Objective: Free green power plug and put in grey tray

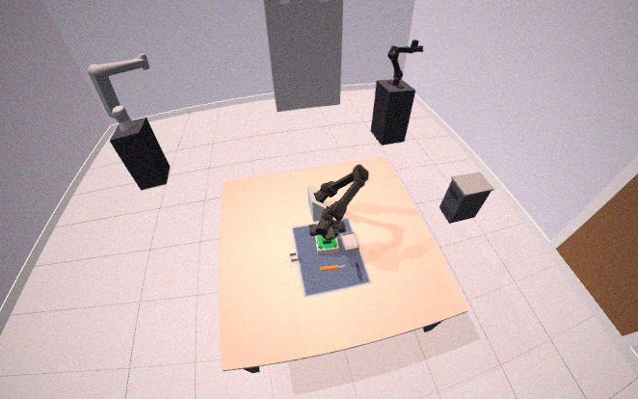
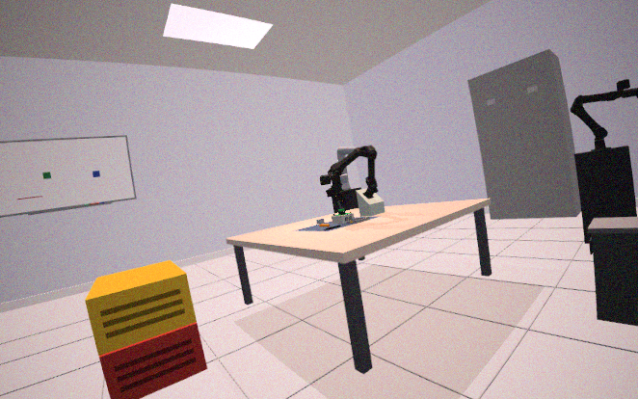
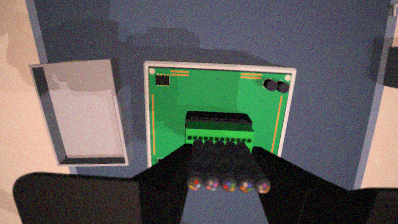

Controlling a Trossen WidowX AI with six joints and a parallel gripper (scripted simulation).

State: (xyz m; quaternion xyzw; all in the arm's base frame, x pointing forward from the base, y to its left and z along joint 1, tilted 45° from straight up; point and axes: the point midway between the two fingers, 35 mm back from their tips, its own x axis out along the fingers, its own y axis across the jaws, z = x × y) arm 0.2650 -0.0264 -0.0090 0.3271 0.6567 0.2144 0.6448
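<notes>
Now: the green power plug 2 cm below my gripper tip. The rest, counted from my gripper tip: blue mat 10 cm below, 5 cm ahead.
</notes>
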